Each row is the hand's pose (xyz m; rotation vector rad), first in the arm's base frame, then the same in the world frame.
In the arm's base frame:
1: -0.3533 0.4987 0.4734 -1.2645 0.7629 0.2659
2: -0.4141 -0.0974 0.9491 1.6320 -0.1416 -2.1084
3: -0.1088 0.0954 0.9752 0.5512 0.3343 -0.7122
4: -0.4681 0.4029 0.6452 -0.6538 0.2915 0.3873
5: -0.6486 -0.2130 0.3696 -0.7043 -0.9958 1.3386
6: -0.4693 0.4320 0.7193 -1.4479 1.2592 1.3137
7: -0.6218 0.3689 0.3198 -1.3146 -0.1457 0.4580
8: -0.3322 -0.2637 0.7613 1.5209 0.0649 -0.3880
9: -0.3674 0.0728 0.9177 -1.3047 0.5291 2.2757
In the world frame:
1: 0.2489 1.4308 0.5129 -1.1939 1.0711 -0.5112
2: -0.2058 1.1772 1.0735 1.7221 -1.1436 -2.2624
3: 0.1501 1.1437 1.1310 0.4414 -0.1234 -1.3451
4: 0.0909 1.4829 0.6684 -0.8138 0.4022 -0.3702
5: -0.4299 1.0522 0.4918 -1.2533 -0.5936 0.8258
6: 0.1050 1.5282 0.7324 -1.1113 1.6796 0.5662
7: -0.0318 1.4487 0.3301 -1.5817 0.2473 -0.2205
8: -0.2410 0.9470 0.9494 1.2495 -0.6292 -0.7812
9: -0.0589 1.2646 1.0195 -1.1736 1.0817 1.5569

